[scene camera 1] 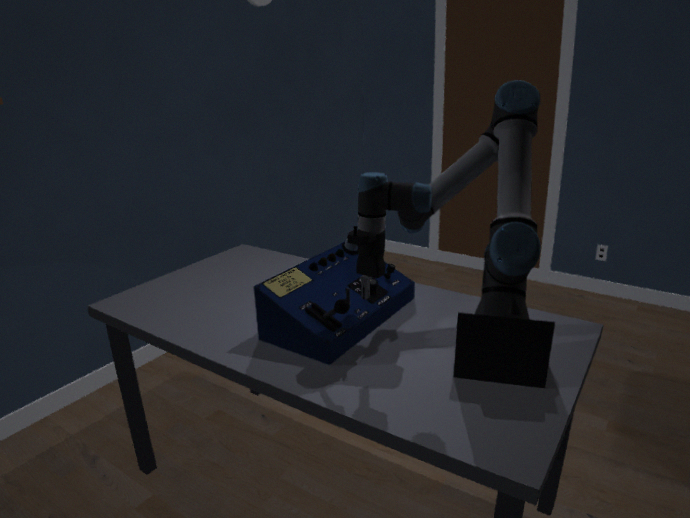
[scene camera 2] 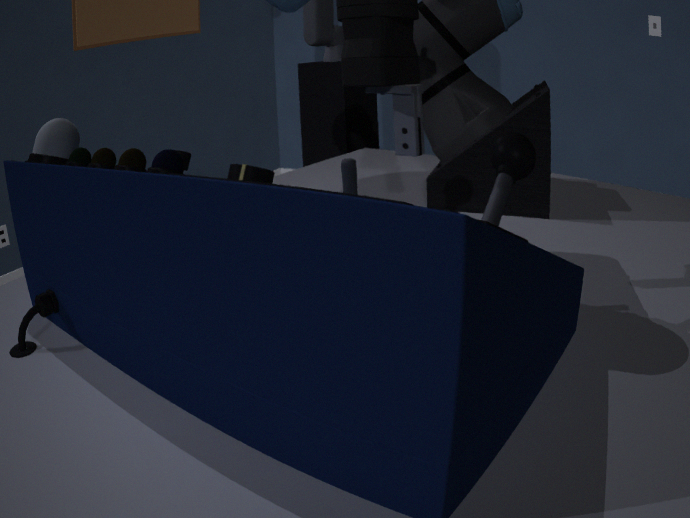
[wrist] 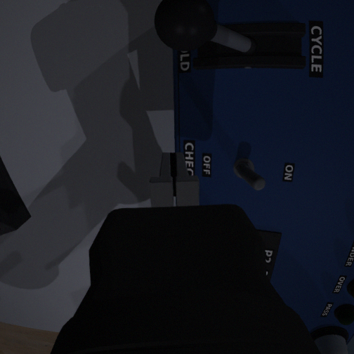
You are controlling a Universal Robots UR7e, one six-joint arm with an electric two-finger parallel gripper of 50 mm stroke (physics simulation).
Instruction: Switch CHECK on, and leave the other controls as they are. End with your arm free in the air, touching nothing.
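Pixels of known places: gripper, fingertip midpoint: [scene camera 1: 365,297] [scene camera 2: 410,154]; arm's base, link origin: [scene camera 1: 500,328] [scene camera 2: 478,133].
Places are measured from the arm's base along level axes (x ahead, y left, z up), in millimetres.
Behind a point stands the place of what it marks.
The blue control box [scene camera 1: 278,323] @(y 264, x 543, z -16 mm) [scene camera 2: 250,306] @(y 148, x 627, z 14 mm) [wrist: 240,110] stands on the table. In the wrist view, the CHECK toggle [wrist: 250,175] [scene camera 2: 349,177] @(y 77, x 441, z 31 mm) [scene camera 1: 348,295] @(y 76, x 432, z 23 mm) sits between the OFF label [wrist: 206,165] and the ON label [wrist: 288,171]; its tip leans towards the ON side. My gripper [wrist: 172,165] [scene camera 2: 408,152] @(y 89, x 365, z 37 mm) [scene camera 1: 366,298] @(y 89, x 365, z 37 mm) is shut and empty. In the wrist view its fingertips appear over the box's front edge, beside the CHECK label [wrist: 189,157] and on the OFF side of the toggle, apart from it. Whether the fingertips touch the panel is not clear.
The CYCLE lever's black ball knob [wrist: 185,22] [scene camera 2: 511,155] @(y 198, x 393, z 55 mm) [scene camera 1: 341,306] @(y 209, x 365, z 59 mm) stands up near the toggle, beyond its slot's HOLD end. A dial [scene camera 2: 250,173] @(y -32, x 444, z 26 mm), a white dome [scene camera 2: 57,139] @(y -153, x 591, z 92 mm) and small lamps [scene camera 2: 132,160] @(y -4, x 593, z 75 mm) rise from the panel. A yellow note [scene camera 1: 288,281] @(y 158, x 589, z 63 mm) lies on it.
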